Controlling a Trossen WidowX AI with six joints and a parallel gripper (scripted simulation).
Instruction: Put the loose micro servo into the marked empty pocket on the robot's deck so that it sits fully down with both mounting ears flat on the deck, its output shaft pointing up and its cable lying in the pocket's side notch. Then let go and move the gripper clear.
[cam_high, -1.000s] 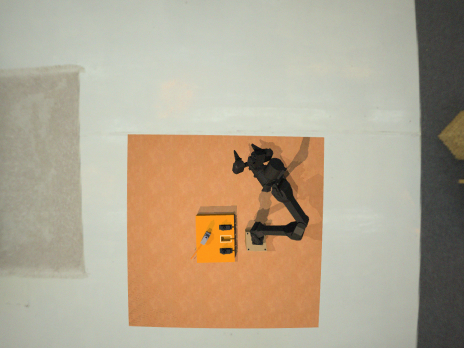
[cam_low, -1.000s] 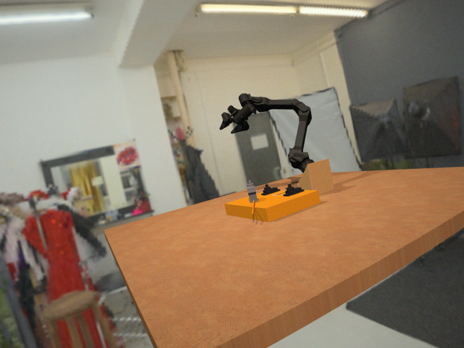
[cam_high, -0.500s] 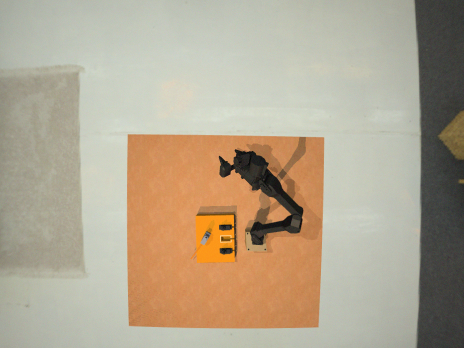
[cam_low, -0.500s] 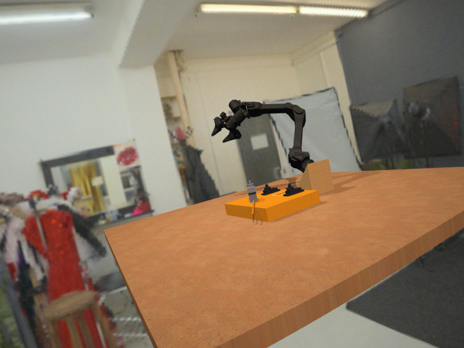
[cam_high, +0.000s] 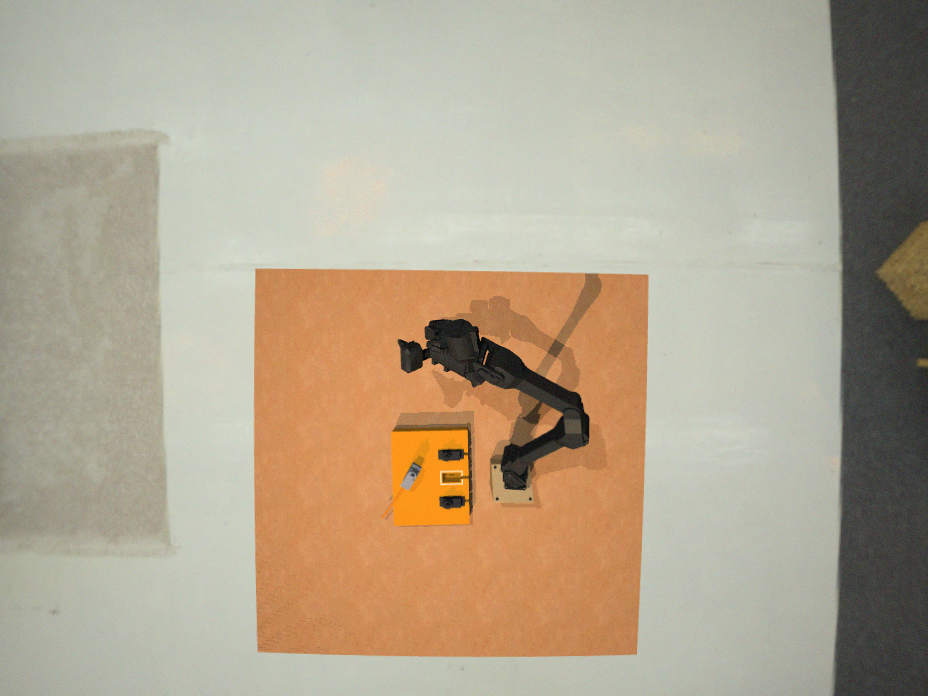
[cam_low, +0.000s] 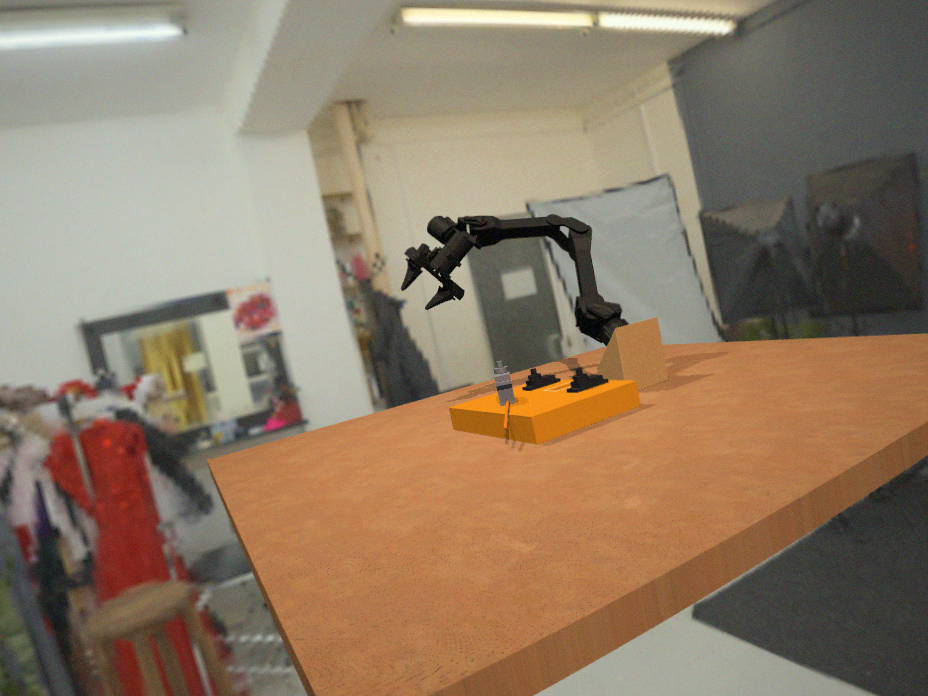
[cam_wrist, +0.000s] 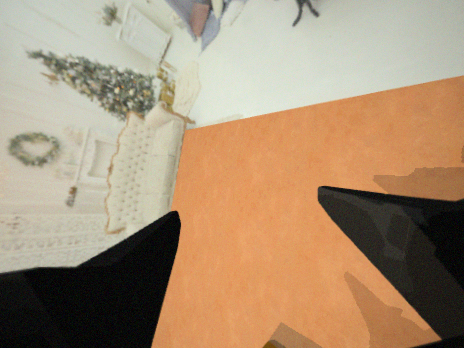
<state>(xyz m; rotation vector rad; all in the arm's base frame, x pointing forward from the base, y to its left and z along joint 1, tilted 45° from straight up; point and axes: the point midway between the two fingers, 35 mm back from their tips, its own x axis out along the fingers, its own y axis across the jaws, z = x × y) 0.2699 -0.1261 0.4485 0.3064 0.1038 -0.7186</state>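
Right now the orange deck is 44 cm to the left of my gripper tip and 26 cm below it.
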